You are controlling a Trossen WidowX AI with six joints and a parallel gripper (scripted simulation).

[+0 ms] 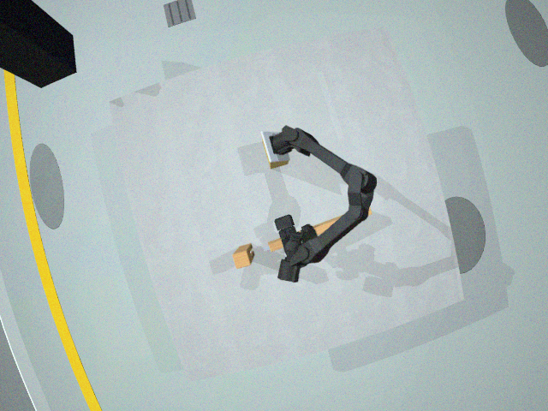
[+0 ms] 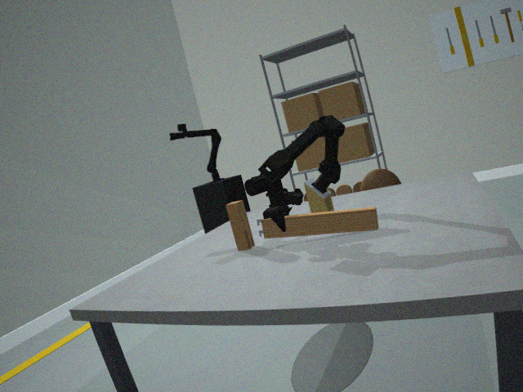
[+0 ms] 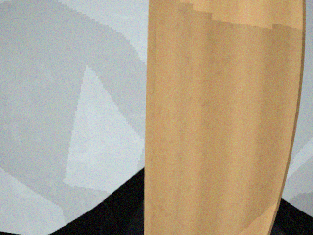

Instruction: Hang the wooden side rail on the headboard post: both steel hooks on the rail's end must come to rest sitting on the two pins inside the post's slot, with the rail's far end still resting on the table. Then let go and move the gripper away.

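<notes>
Now: the wooden headboard post 1 cm ahead of my gripper tip, 17 cm to the right of it and 4 cm above it.
</notes>
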